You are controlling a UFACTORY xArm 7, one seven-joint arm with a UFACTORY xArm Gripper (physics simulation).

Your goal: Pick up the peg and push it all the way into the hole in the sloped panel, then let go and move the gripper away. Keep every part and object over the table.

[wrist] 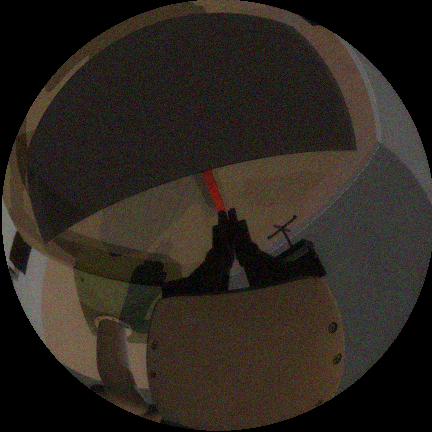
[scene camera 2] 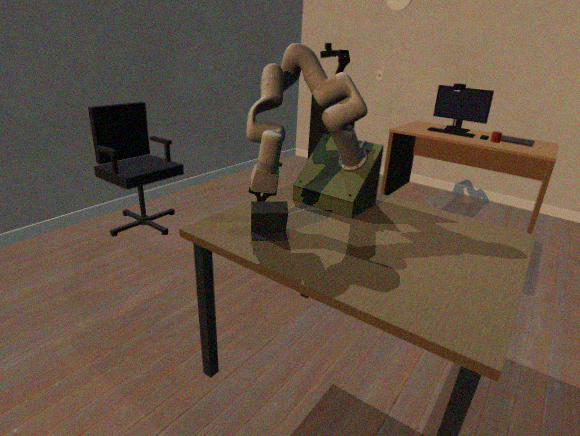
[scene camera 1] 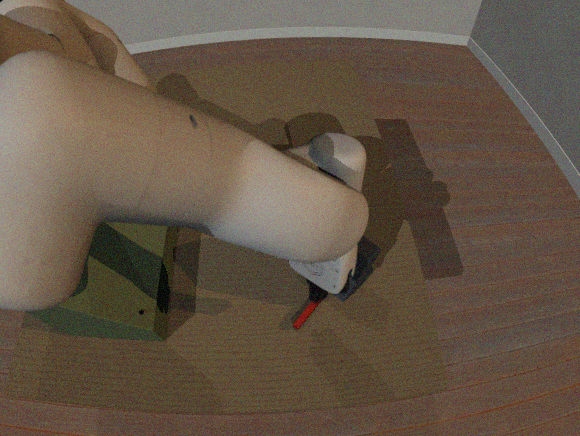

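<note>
The red peg lies on the table, its near end right at my fingertips. My gripper is shut, the two dark fingers pressed together, with the peg sticking out just beyond them and not between them. The dark block with the sloped panel stands right beside the gripper; in the wrist view it fills the upper half. I cannot make out its hole. The peg is hidden in scene camera 2.
The green camouflage base box that carries the arm stands behind the block. The arm's big links fill the left of scene camera 1. The table's near edge is close to the block. An office chair and a desk stand off the table.
</note>
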